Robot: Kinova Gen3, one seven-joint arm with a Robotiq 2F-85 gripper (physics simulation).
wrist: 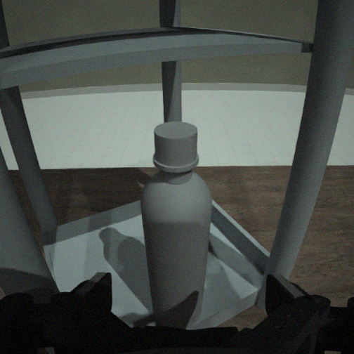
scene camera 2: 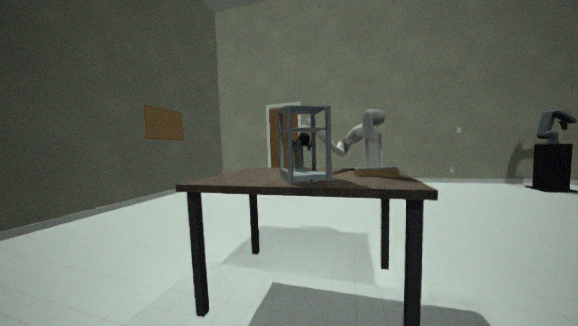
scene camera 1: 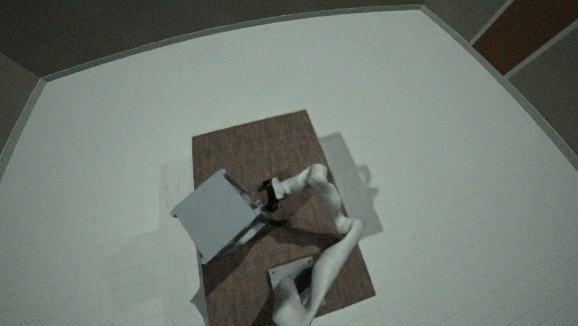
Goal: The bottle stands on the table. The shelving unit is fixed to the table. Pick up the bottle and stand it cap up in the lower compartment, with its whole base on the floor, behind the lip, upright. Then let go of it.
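Frame: origin at the arm's base, x right, y ahead, z up, level; centimetres.
Seen in the pictures: gripper, between the fingertips: (scene camera 1: 259,199); arm's base, origin of its link: (scene camera 2: 373,167) (scene camera 1: 286,288).
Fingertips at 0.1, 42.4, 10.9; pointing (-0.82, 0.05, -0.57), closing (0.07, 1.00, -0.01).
Observation:
Offsets run from my fingertips to a thing's middle, as dx, dy, dz. Level surfaces: height alone.
The grey bottle @(-6.5, -0.5, -2.8) (scene camera 2: 300,158) (wrist: 176,225) stands cap up in the lower compartment of the grey shelving unit @(-13.8, -4.3, +3.5) (scene camera 1: 217,215) (scene camera 2: 328,145) (wrist: 312,125). It looks upright. Its base is hidden behind the gripper in the wrist view, so its exact place against the front lip cannot be told. The compartment's pale floor (wrist: 75,262) shows around it, with the bottle's shadow on the left. My gripper (scene camera 1: 263,197) (wrist: 188,292) is open, outside the open front of the unit. Its fingers stand wide apart, one on each side of the bottle's lower part in the wrist view, clear of it.
Two front posts of the unit flank the bottle in the wrist view, and a crossbar (wrist: 200,47) runs behind and above its cap. The unit stands near one edge of the wooden table @(dz -15.2) (scene camera 1: 250,145) (scene camera 2: 225,183). The arm's base plate (scene camera 1: 280,272) is on the same table.

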